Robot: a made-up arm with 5 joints.
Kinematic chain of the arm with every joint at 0, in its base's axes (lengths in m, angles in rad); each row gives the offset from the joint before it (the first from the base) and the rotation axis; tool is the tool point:
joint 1: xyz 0 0 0.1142 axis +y
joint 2: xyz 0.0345 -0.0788 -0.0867 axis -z
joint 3: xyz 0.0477 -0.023 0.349 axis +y
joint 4: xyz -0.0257 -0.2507 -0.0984 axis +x
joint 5: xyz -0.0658 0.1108 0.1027 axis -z
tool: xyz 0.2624 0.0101 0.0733
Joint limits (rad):
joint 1: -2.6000..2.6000
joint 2: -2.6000..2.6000
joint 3: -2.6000..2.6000
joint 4: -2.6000..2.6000
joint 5: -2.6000..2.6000
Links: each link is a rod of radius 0.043 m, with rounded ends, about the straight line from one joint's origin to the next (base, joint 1, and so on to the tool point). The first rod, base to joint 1, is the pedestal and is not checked.
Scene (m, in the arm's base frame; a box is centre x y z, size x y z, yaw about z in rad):
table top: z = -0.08
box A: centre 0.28 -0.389 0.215 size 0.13 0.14 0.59 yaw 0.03
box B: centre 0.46 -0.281 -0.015 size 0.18 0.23 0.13 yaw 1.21
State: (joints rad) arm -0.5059 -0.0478 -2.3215 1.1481 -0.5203
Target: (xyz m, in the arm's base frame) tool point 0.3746 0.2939 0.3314
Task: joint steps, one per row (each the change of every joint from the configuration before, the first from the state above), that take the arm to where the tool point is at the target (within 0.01 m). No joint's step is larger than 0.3 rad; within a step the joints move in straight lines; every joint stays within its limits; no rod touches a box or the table.
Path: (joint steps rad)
1: -0.1796 0.0075 -0.0696 0.2821 0.1162
2: -0.1795 0.0075 -0.0697 0.2821 0.1163
3: -0.1796 0.0075 -0.0696 0.2821 0.1162
4: -0.1796 0.0075 -0.0696 0.2821 0.1163
5: 0.0985 -0.2869 0.0000 -0.0539 -0.1793
6: 0.0984 -0.2868 0.0000 -0.0538 -0.1793
7: 0.0985 -0.2869 0.0000 -0.0539 -0.1792
8: 0.0984 -0.2868 0.0000 -0.0539 -0.1793
9: 0.0985 -0.2869 0.0000 -0.0538 -0.1793
10: 0.0984 -0.2868 0.0000 -0.0539 -0.1792
11: 0.0984 -0.2869 0.0000 -0.0539 -0.1793
12: 0.0985 -0.2868 0.0000 -0.0538 -0.1793

